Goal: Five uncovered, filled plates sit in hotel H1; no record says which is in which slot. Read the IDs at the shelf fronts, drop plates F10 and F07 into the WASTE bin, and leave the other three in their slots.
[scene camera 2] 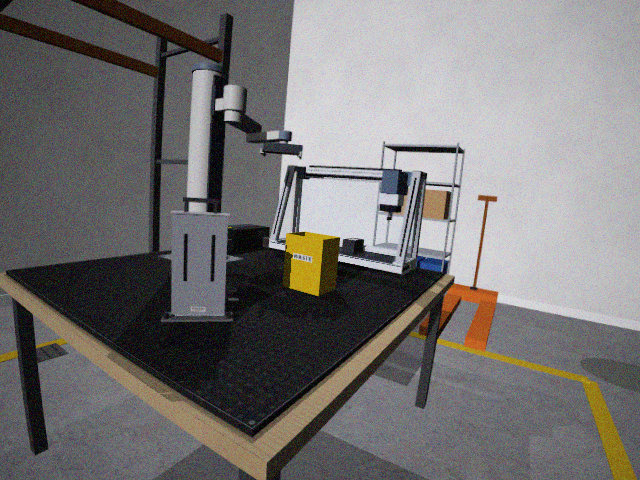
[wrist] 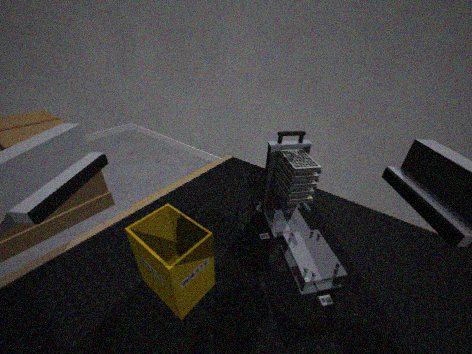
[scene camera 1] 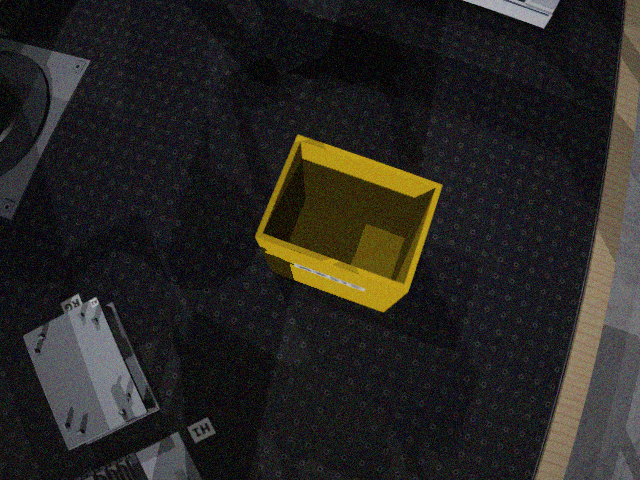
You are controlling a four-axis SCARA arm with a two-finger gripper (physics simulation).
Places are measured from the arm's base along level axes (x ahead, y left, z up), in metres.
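Where they show: gripper, between the fingertips: (scene camera 2: 280,152) (wrist: 244,150).
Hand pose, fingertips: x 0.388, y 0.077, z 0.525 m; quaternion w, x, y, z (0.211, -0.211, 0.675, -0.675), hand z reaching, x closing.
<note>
After its pixels a point has its place.
Hotel H1 (scene camera 2: 199,268) {x 0.591, y -0.492, z 0.150 m} (wrist: 272,172) {x 0.605, y -0.433, z 0.193 m} stands on the table; scene camera 2 shows its grey back panel. In the wrist view a stack of several plates (wrist: 300,160) {x 0.513, y -0.419, z 0.278 m} sits in it, with no ID readable. In scene camera 1 part of its base (scene camera 1: 170,457) {x 0.521, y -0.368, z 0.021 m} shows at the bottom left, beside the H1 tag (scene camera 1: 201,429) {x 0.547, y -0.317, z 0.013 m}. The yellow WASTE bin (scene camera 1: 330,279) {x 0.647, y -0.086, z 0.130 m} (scene camera 2: 305,273) {x 0.663, y -0.085, z 0.082 m} (wrist: 195,280) {x 0.566, y -0.021, z 0.109 m} stands upright; no plate shows in the visible part of its inside. My gripper (scene camera 2: 281,153) {x 0.388, y 0.077, z 0.525 m} (wrist: 244,150) {x 0.388, y 0.077, z 0.525 m} is open and empty, high above the table, with hotel and bin beyond its fingers in the wrist view.
A low clear-topped stand (scene camera 1: 77,377) {x 0.381, y -0.307, z 0.073 m} (wrist: 320,260) {x 0.357, y -0.287, z 0.073 m} with short posts is beside the hotel, near the RG tag (scene camera 1: 72,303) {x 0.305, y -0.225, z 0.013 m}. The arm's column (scene camera 2: 199,139) {x 0.036, y -0.066, z 0.562 m} rises behind the hotel in scene camera 2. A gantry machine (scene camera 2: 405,222) {x 0.823, y 0.510, z 0.262 m} and a dark box (scene camera 2: 248,238) {x -0.034, y 0.364, z 0.072 m} stand farther back.
</note>
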